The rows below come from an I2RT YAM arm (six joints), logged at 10 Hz.
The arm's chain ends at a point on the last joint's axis. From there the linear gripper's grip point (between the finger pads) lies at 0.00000 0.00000 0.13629 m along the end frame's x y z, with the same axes.
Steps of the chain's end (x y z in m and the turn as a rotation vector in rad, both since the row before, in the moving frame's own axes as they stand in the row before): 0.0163, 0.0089, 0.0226, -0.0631, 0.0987, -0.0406; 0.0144, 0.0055, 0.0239, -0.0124, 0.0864, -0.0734; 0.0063, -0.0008, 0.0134, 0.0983, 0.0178, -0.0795; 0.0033, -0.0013, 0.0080, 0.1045, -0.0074, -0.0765; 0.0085, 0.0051, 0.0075, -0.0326, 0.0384, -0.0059; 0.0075, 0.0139, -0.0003, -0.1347, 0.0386, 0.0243; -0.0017, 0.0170, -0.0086, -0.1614, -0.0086, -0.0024; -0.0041, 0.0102, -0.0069, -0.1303, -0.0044, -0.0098; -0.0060, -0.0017, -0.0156, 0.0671, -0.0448, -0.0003; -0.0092, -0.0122, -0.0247, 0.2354, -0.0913, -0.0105; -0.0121, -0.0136, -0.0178, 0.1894, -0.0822, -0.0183
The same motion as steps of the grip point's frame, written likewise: 0.0299, 0.0172, 0.0217, -0.0631, 0.0987, -0.0406; 0.0262, 0.0068, 0.0234, -0.0124, 0.0864, -0.0734; 0.0082, -0.0143, 0.0127, 0.0983, 0.0178, -0.0795; 0.0018, -0.0155, 0.0073, 0.1045, -0.0074, -0.0765; 0.0137, 0.0095, 0.0073, -0.0326, 0.0384, -0.0059; 0.0125, 0.0323, -0.0016, -0.1347, 0.0386, 0.0243; -0.0028, 0.0389, -0.0104, -0.1614, -0.0086, -0.0024; -0.0046, 0.0279, -0.0081, -0.1303, -0.0044, -0.0098; -0.0121, -0.0108, -0.0160, 0.0671, -0.0448, -0.0003; -0.0217, -0.0439, -0.0290, 0.2354, -0.0913, -0.0105; -0.0235, -0.0391, -0.0207, 0.1894, -0.0822, -0.0183
